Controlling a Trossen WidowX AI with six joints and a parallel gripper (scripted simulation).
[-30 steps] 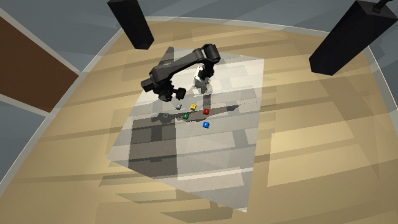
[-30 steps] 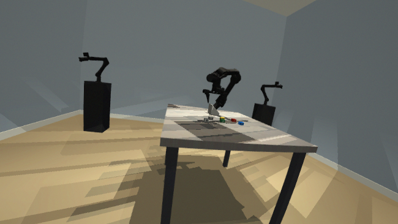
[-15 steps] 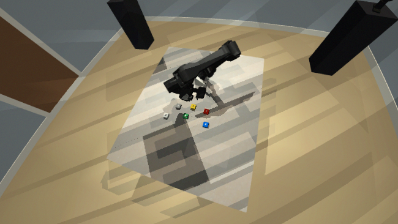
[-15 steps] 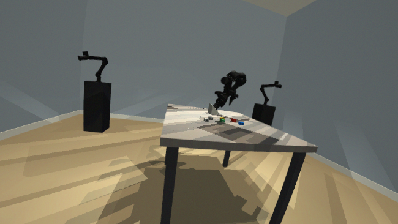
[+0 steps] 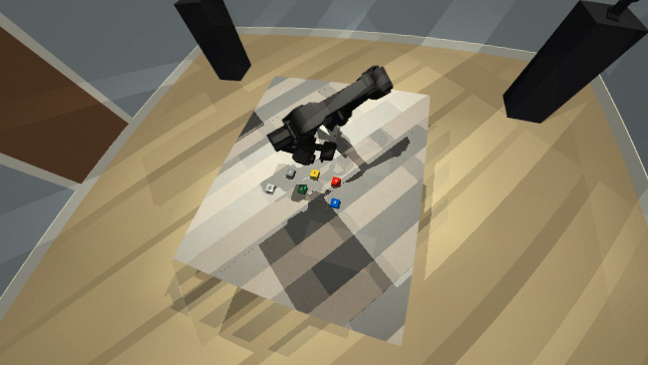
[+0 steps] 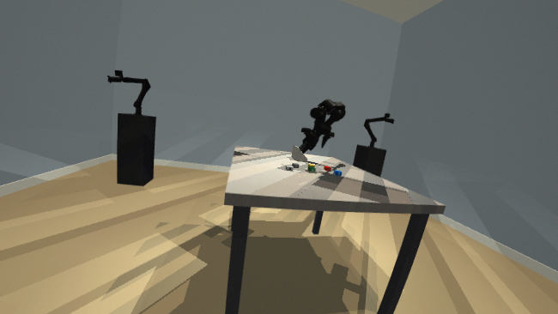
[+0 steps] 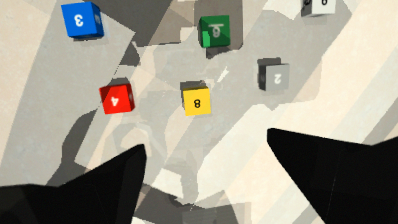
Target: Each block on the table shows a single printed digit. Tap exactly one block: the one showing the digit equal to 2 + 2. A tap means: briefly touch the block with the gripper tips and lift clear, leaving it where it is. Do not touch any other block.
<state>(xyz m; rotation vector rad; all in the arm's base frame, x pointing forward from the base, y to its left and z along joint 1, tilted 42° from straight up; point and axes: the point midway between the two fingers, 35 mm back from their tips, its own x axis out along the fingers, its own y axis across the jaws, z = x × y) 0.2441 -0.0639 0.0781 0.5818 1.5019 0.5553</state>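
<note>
Now: the red block 20 mm ahead of my gripper tip, 90 mm to the left of it and 110 mm below it. Also, from my gripper tip: yellow block: 110 mm below; green block: 80 mm ahead, 30 mm to the right, 110 mm below; grey block: 20 mm ahead, 110 mm to the right, 110 mm below.
</note>
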